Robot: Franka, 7 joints.
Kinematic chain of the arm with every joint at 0, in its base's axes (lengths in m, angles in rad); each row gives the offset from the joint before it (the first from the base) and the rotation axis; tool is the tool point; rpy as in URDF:
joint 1: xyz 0 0 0.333 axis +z
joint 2: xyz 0 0 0 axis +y
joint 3: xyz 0 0 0.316 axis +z
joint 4: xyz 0.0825 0 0 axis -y
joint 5: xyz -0.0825 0 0.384 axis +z
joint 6: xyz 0 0 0 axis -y
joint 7: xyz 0.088 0 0 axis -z
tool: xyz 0 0 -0.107 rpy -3.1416 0 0
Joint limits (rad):
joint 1: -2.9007..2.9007
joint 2: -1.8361..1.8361
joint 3: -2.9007..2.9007
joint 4: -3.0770..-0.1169
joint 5: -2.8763..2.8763
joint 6: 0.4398..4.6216
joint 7: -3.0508..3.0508
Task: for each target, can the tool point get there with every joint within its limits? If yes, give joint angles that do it. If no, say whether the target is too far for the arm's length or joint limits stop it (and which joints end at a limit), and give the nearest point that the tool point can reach.
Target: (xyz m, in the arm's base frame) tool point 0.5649 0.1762 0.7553
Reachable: yes | joints 0.6310 0.0293 -0.2055 -1.4954 1.5365 3.0279 2.4765
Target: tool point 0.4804 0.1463 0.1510
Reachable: yes | joints -0.2777 1.0252 0.3320 -1.9148 -1.6290 4.2276 -0.2117
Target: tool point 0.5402 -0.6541 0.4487
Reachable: yes | joints -0.9793 1.1488 0.3639 -0.5059 0.6178 2.5441 2.4020
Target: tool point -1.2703 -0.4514 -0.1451
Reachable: no: too far | nearest point -0.7619 -0.2707 0.0463 | short by 0.572 m
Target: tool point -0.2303 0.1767 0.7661
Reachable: yes | joints 0.5112 -1.4643 0.2933 -2.1819 1.6918 1.0955 -0.7403
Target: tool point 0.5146 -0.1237 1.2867
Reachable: no: too far | nearest point 0.4048 -0.0973 1.0831 | short by 0.233 m
